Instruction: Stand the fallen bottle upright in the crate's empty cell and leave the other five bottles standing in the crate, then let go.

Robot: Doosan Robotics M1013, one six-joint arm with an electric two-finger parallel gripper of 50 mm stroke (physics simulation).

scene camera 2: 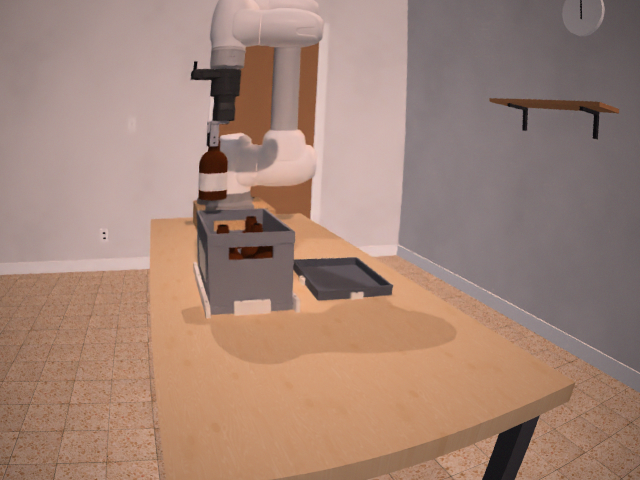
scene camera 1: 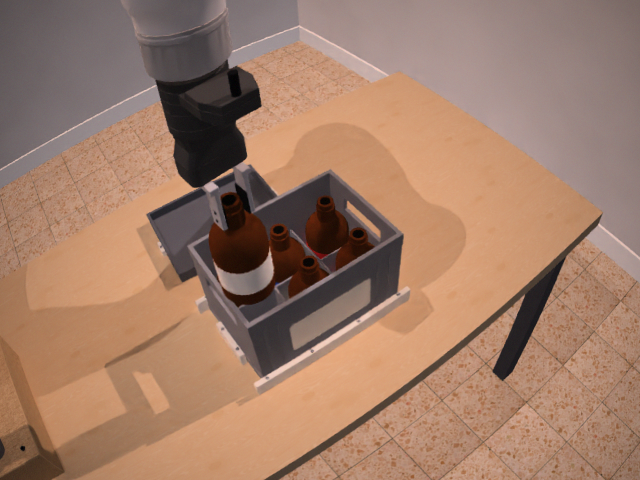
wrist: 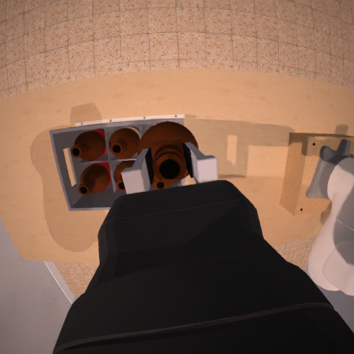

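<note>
My gripper is shut on the neck of a brown bottle with a white label. The bottle hangs upright, its base above the crate's rim in scene camera 2. The grey crate stands on the table. In the wrist view, the held bottle overlaps the crate's corner cell nearest the robot base, on the railed long side, and hides that cell's floor. Other bottles stand in the crate; one is mostly hidden behind the held bottle and gripper.
A shallow dark tray lies on the table beside the crate. White rails edge the crate's base. The arm's base is on a wooden block. A shelf is on the wall.
</note>
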